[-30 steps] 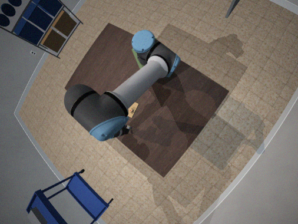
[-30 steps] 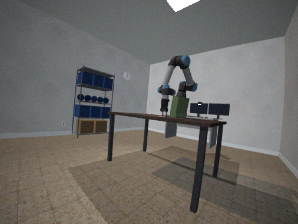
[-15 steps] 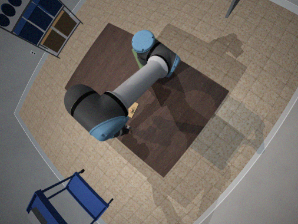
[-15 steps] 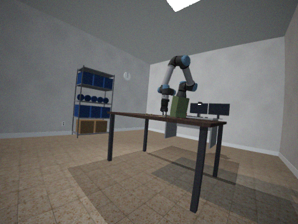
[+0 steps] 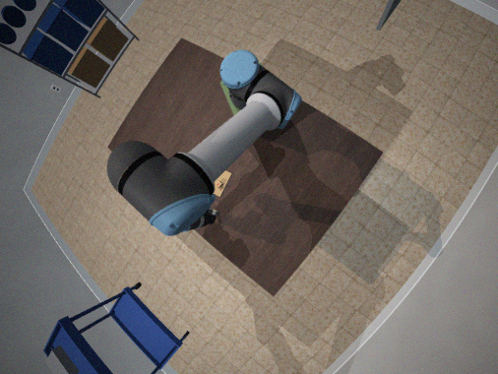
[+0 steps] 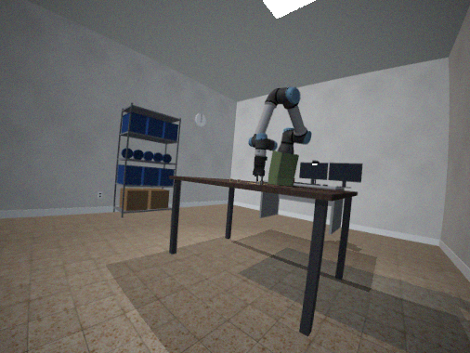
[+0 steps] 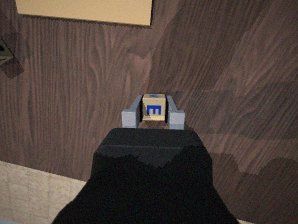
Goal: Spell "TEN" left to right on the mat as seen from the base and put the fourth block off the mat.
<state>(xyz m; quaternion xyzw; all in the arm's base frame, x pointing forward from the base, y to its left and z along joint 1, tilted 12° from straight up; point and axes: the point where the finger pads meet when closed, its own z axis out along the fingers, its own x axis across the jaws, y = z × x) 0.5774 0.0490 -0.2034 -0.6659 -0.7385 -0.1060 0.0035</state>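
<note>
Right now the tan mat is 150 mm behind my hand, 90 mm to the right of it and 20 mm below it. The rest, counted from my hand: N block (190 mm to the right, 40 mm behind, 10 mm below).
</note>
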